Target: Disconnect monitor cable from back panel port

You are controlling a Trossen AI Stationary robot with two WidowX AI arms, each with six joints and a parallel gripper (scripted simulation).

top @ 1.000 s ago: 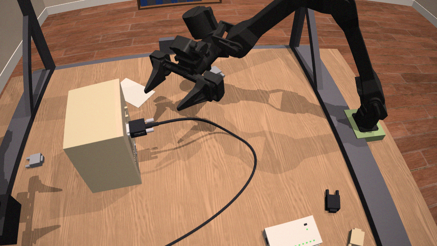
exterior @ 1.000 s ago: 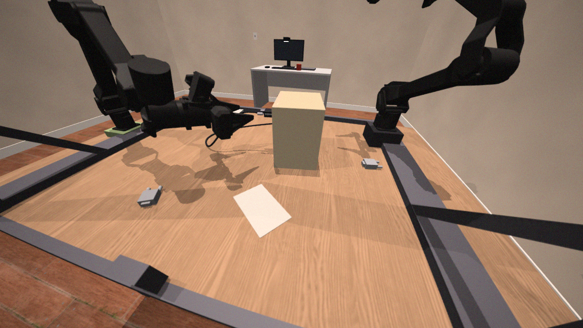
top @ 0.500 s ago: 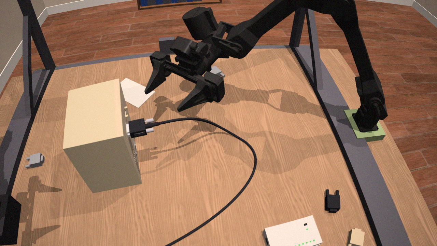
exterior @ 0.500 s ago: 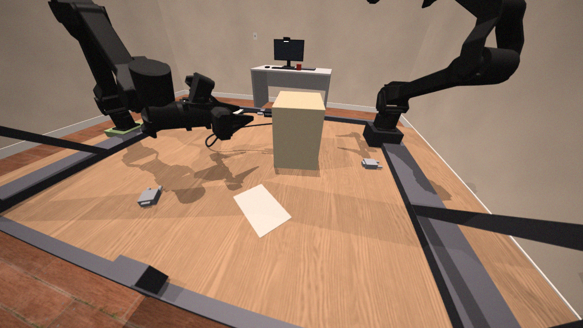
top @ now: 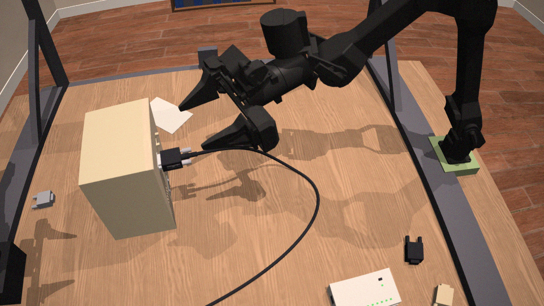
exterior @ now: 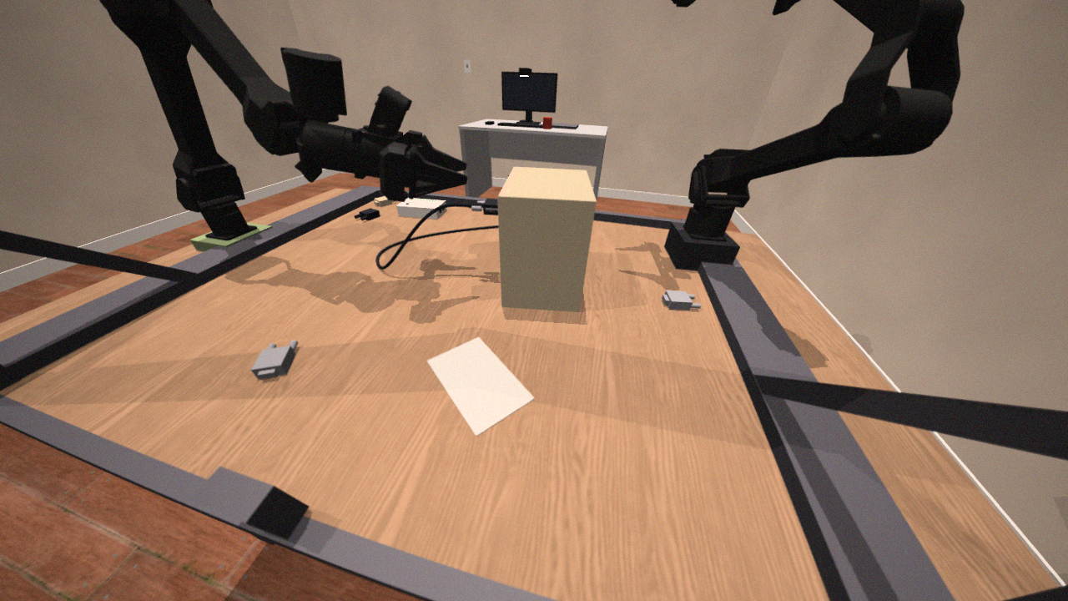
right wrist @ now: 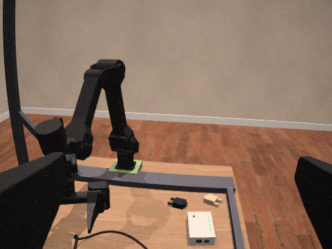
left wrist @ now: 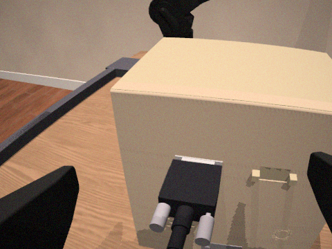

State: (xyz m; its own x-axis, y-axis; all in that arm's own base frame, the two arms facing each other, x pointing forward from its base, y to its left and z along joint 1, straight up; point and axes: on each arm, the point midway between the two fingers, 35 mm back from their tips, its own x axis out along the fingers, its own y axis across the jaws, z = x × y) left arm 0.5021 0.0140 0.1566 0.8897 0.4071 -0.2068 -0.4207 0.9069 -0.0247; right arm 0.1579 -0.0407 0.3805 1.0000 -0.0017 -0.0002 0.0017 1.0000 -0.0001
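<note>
The black monitor plug lies 60 mm to the right of my left hand, 60 mm below it and 10 mm ahead of it. Round my left hand: white device 300 mm ahead, 170 mm below, 150 mm to the left; white sheet 230 mm behind, 180 mm below, 80 mm to the right; beige box 150 mm to the right, 90 mm below, 20 mm behind.
</note>
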